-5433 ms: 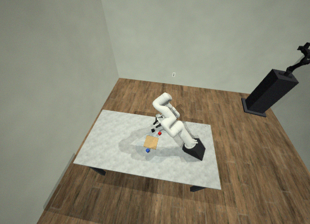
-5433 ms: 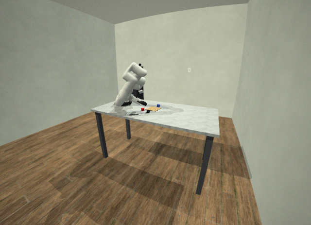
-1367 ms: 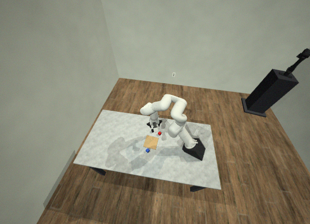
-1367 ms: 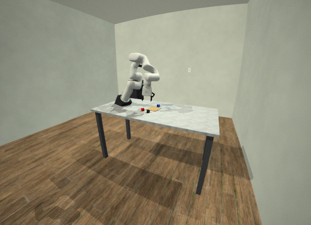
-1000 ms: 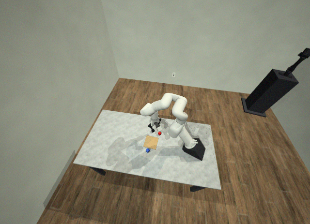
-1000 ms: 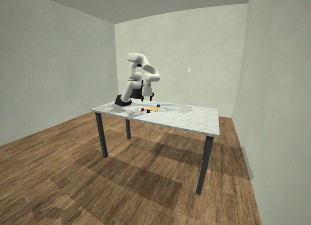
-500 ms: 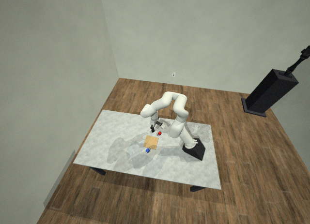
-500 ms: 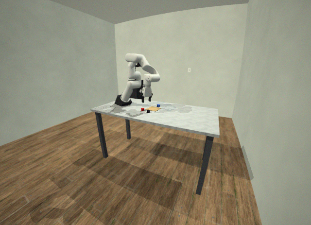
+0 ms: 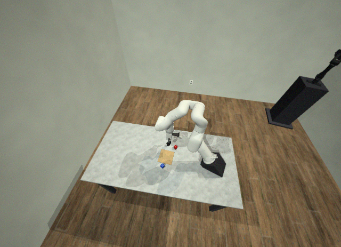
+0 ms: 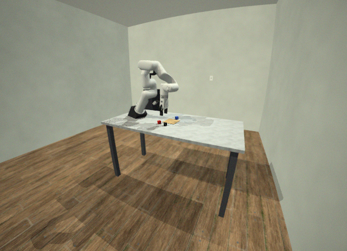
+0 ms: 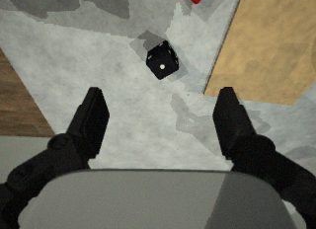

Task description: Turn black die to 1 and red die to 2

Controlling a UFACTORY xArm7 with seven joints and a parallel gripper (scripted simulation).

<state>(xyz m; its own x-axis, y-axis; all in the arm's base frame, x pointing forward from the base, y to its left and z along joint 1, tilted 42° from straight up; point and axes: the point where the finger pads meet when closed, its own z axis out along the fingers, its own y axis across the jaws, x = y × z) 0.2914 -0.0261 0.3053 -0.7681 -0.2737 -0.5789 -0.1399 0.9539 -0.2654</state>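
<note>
Now: hand 2 cm short of the black die and 11 cm above it. From my hand the other things lie so: blue die (1 cm behind, 25 cm to the left, 11 cm below); red die (7 cm behind, 1 cm to the left, 11 cm below); tan mat (1 cm behind, 14 cm to the left, 12 cm below).
</note>
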